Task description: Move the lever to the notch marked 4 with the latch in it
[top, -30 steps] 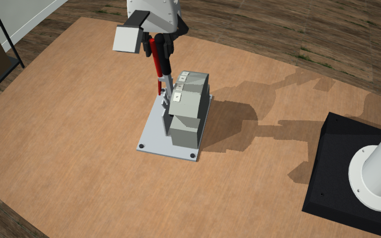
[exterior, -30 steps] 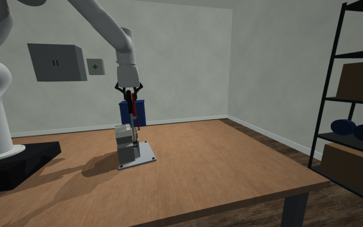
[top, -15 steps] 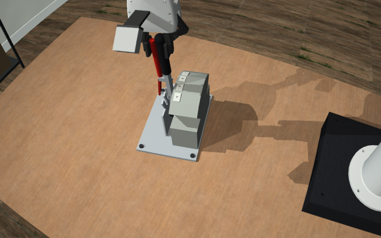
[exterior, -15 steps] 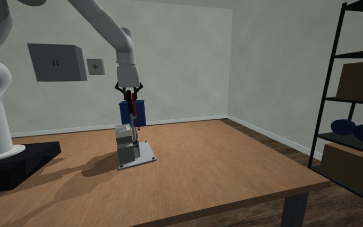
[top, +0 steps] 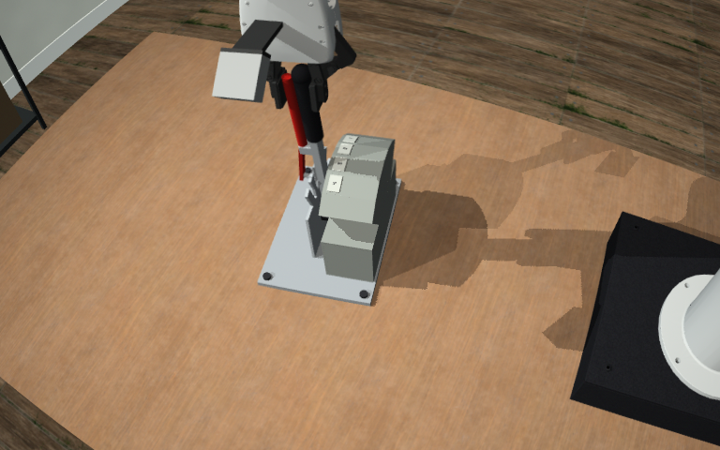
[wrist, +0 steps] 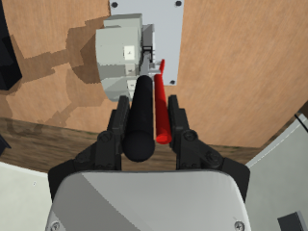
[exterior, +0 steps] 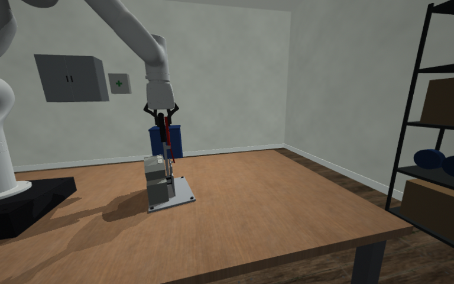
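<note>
The red bar is 2 cm ahead of my hand, 1 cm to the right of it and 11 cm below it.
</note>
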